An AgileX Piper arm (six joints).
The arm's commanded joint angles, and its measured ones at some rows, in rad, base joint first. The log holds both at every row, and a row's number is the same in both.
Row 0, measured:
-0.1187 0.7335 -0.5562 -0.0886 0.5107 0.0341
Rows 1 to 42, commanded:
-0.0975 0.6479 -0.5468 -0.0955 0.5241 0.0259
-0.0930 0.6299 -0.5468 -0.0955 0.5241 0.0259
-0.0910 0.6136 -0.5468 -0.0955 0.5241 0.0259
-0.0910 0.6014 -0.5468 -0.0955 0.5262 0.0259
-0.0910 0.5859 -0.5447 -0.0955 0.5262 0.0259
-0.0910 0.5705 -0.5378 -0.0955 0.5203 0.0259
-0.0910 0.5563 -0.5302 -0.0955 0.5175 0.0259
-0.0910 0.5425 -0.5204 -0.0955 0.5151 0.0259
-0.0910 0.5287 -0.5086 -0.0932 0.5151 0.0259
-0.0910 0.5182 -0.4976 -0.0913 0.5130 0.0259
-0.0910 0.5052 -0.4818 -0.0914 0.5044 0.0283
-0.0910 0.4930 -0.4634 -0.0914 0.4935 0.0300
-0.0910 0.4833 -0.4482 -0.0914 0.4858 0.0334
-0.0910 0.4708 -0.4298 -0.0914 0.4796 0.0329
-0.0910 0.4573 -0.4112 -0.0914 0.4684 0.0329
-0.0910 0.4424 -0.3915 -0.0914 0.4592 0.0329
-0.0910 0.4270 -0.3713 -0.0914 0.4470 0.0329
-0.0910 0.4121 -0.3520 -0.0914 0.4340 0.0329
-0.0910 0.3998 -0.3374 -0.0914 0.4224 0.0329
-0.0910 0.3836 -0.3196 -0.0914 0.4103 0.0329
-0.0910 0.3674 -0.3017 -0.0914 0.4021 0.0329
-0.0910 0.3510 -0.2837 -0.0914 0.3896 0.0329
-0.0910 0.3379 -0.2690 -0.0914 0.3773 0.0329
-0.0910 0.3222 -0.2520 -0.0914 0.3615 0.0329
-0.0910 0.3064 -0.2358 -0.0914 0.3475 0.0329
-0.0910 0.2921 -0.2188 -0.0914 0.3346 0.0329
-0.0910 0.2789 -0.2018 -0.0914 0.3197 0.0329
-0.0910 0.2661 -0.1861 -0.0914 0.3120 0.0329
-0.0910 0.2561 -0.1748 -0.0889 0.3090 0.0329
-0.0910 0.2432 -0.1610 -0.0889 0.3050 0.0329
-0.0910 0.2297 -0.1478 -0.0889 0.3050 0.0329
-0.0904 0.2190 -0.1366 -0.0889 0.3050 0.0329
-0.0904 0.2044 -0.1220 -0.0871 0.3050 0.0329
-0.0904 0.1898 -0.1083 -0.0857 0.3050 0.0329
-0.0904 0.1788 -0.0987 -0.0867 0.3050 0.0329
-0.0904 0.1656 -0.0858 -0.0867 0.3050 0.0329
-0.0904 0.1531 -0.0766 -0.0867 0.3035 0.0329
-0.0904 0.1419 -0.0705 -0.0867 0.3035 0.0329
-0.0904 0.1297 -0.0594 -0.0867 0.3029 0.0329
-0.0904 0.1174 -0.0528 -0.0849 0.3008 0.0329
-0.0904 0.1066 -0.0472 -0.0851 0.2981 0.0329
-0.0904 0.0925 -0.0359 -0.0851 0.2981 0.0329
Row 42, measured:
-0.0939 0.1388 -0.0701 -0.0846 0.3073 0.0345
